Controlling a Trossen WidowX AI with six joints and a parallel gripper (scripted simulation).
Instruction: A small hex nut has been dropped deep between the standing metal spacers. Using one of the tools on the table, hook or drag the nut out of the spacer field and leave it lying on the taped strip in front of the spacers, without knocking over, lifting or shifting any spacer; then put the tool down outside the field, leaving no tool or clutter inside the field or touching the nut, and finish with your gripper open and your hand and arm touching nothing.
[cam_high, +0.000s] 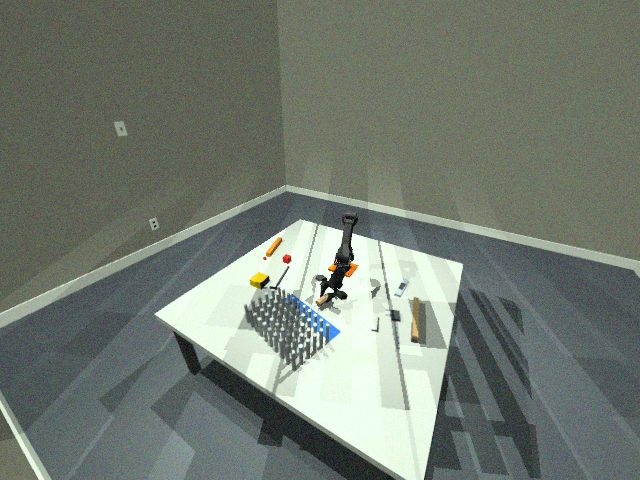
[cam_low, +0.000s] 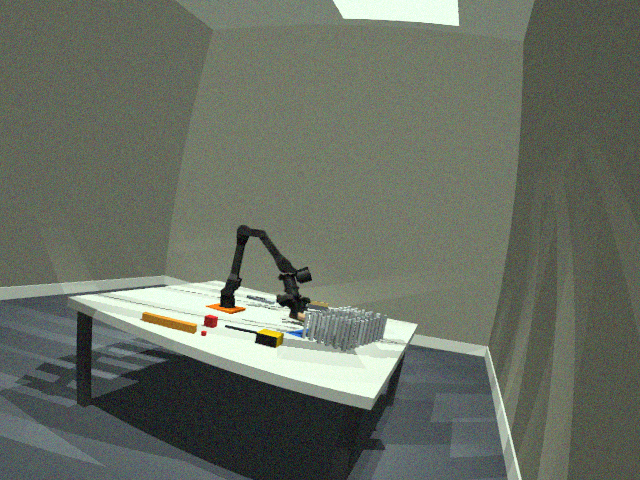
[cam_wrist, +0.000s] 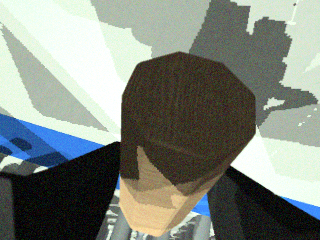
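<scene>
My gripper tip is now 10 cm short of the blue taped strip, 3 cm above it and 2 cm to the left of it. The rest, counted from my gripper tip: red cube (41 cm to the right, 20 cm behind, 1 cm below); then orange bar (59 cm to the right, 28 cm behind, 2 cm below); then grey clip (36 cm behind, 30 cm to the left, 2 cm below).
</scene>
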